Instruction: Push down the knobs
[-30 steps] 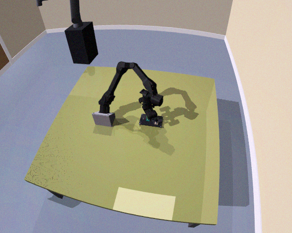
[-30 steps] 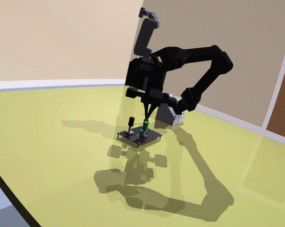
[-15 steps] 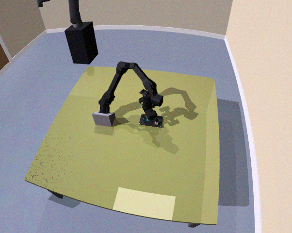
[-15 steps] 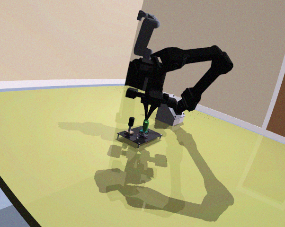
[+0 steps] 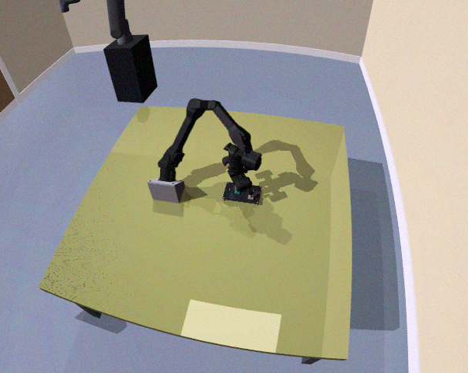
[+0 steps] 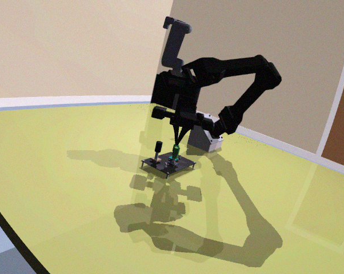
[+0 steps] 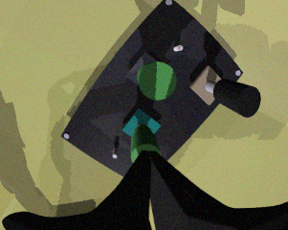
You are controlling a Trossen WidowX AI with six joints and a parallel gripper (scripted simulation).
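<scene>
My gripper tip is 4 cm short of the green knob, 3 cm to the right of it and 1 cm above it.
</scene>
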